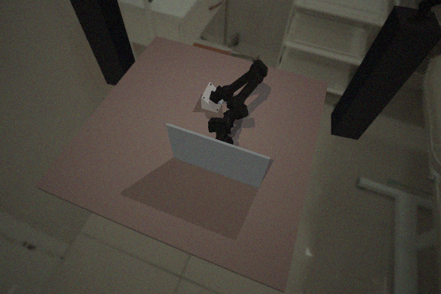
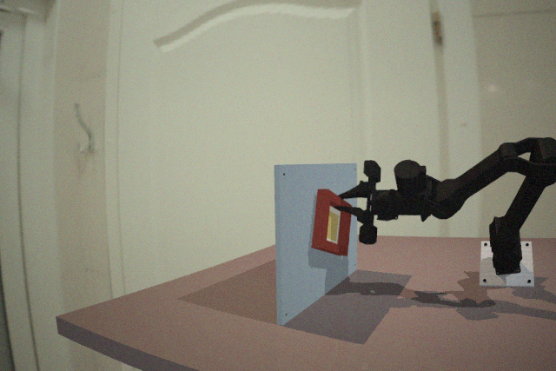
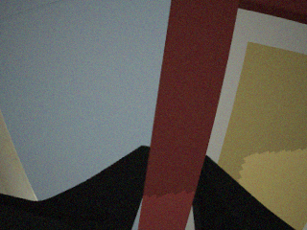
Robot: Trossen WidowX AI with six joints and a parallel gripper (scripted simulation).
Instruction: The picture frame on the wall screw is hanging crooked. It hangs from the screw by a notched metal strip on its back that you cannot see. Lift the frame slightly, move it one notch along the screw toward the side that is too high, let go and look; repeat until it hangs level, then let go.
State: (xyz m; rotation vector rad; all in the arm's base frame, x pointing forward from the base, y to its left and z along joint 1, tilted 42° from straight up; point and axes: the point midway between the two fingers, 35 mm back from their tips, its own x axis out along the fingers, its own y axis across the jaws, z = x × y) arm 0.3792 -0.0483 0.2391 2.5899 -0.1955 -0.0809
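Right now my gripper tip is 5 cm above the red picture frame, 2 cm to the right of it and 1 cm short of it. Round my gripper tip: wall panel (6 cm below, 2 cm ahead).
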